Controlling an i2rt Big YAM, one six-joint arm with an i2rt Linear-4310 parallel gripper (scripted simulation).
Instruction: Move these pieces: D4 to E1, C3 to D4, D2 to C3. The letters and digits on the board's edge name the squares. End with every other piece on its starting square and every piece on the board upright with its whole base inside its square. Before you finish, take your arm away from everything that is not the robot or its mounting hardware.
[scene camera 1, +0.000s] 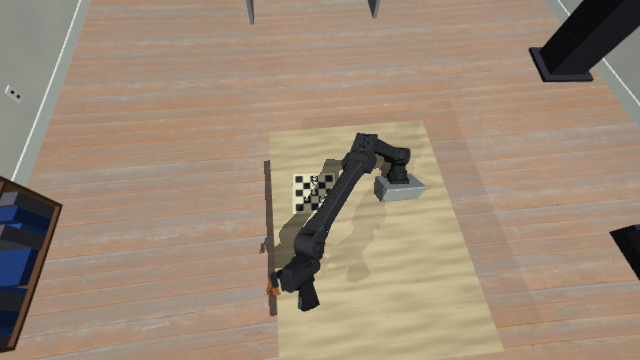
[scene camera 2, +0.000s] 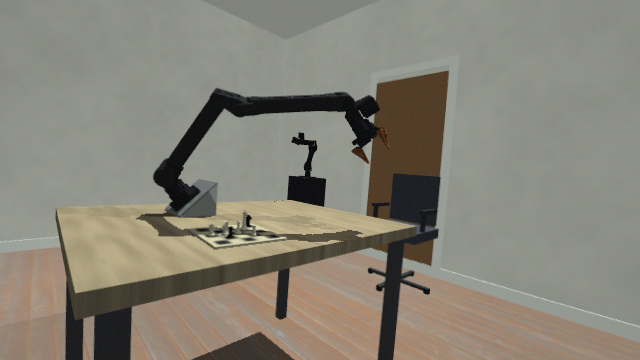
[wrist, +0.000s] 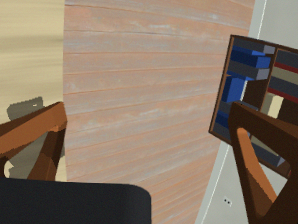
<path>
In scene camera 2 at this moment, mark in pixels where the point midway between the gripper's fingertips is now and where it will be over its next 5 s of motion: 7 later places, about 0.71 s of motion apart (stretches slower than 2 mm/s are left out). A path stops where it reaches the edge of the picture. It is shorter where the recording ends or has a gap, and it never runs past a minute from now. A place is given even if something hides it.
The gripper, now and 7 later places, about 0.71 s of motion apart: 378, 156; 310, 173; 256, 187; 255, 204; 255, 206; 255, 215; 255, 219; 253, 221
</path>
